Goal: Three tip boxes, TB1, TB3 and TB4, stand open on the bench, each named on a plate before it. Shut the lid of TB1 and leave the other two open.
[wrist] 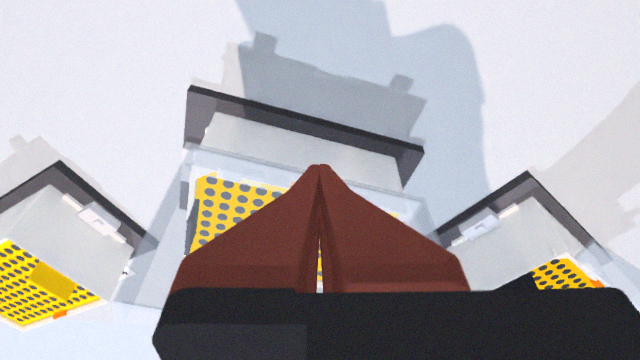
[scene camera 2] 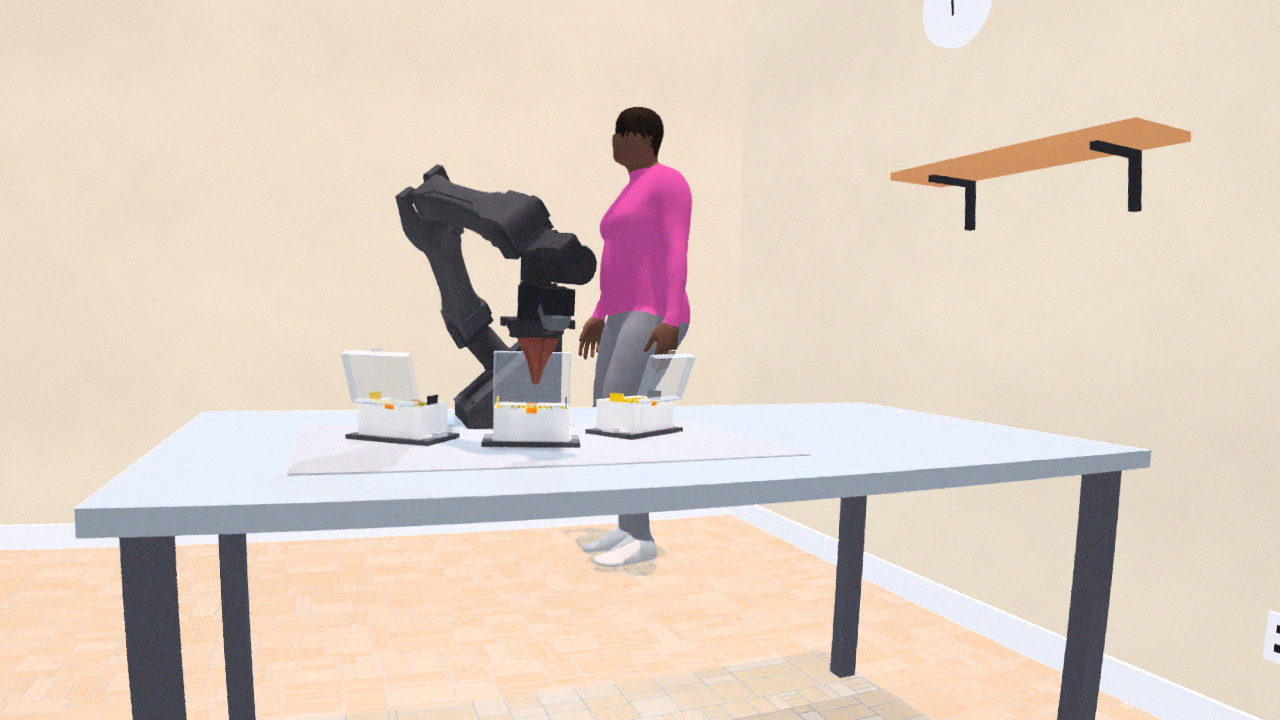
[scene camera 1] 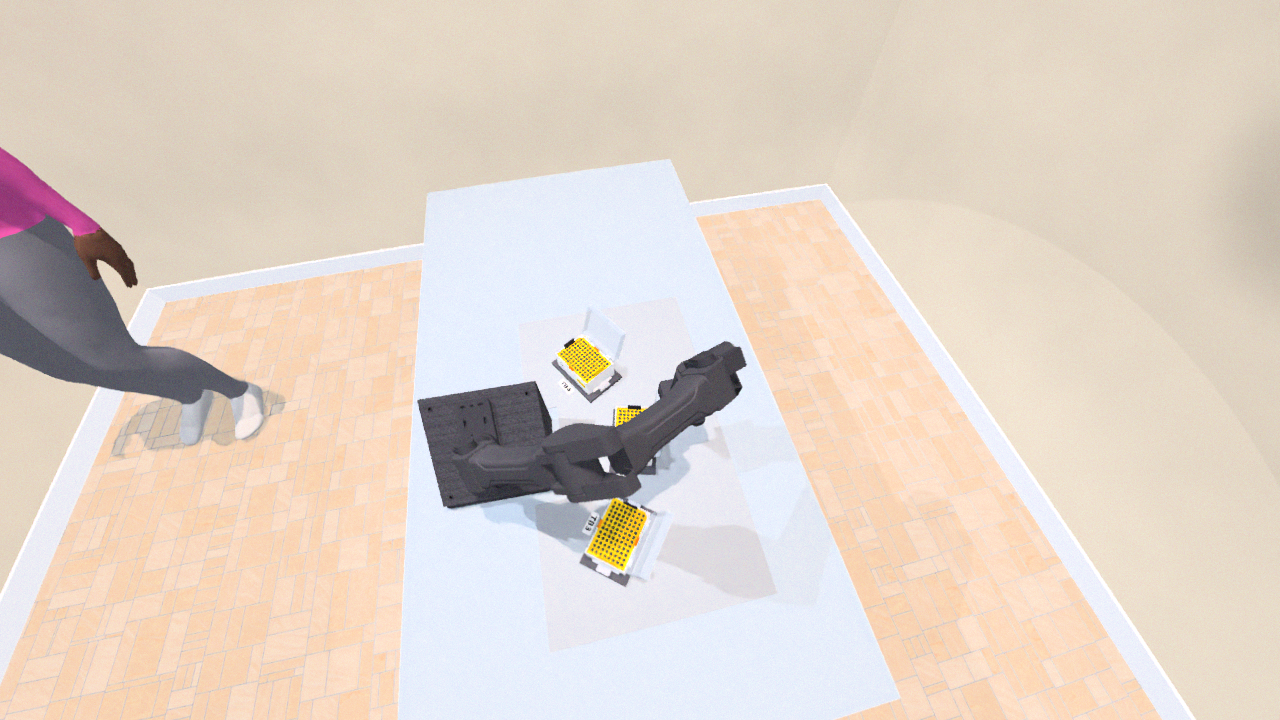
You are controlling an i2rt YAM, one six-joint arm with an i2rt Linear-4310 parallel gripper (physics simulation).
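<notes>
My gripper is shut, its red fingers pointing down at the middle tip box. In scene view 2 the fingertips overlap this box's upright clear lid and look to be on its outer side. Contact cannot be told. Its name plate is hidden by the arm. TB3 stands with its lid open. The third box has its lid open; its plate is too small to read surely.
The boxes stand on dark bases on a pale mat on the bench. The arm's dark base plate is at the bench's robot side. A person stands beyond the bench.
</notes>
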